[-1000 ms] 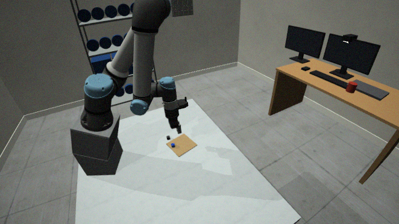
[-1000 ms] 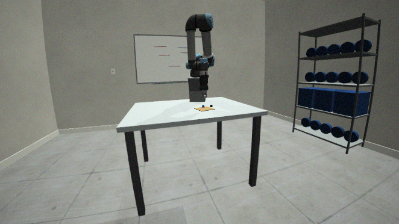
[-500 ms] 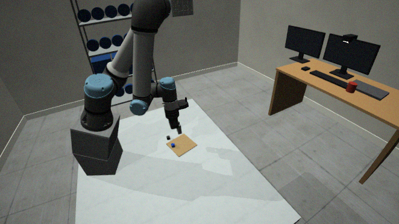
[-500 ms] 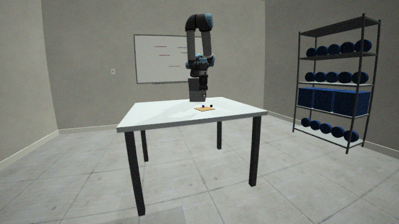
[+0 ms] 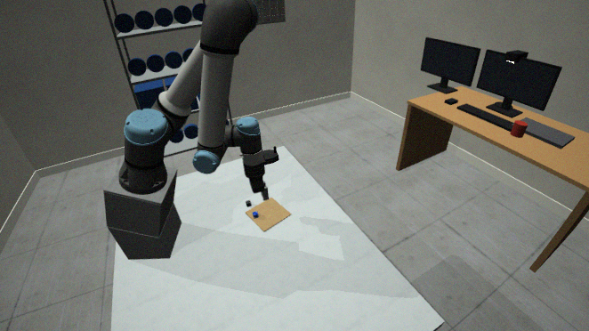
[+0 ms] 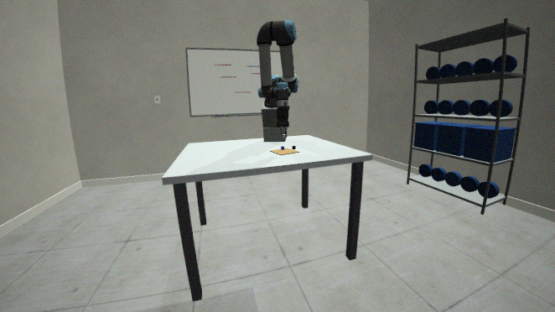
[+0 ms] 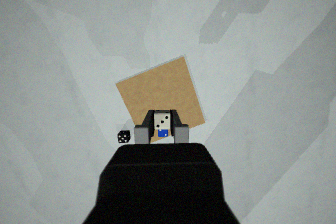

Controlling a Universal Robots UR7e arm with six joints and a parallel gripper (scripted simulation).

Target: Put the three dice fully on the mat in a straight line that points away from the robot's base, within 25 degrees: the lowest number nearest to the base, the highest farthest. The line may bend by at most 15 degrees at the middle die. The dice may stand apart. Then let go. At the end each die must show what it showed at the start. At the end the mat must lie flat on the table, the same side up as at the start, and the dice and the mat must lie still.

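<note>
The tan mat lies 11 cm below my hand. Round my hand: black die (10 cm below, 8 cm to the left, 7 cm behind); then blue die (10 cm below, 5 cm behind); then white die (1 cm below).
</note>
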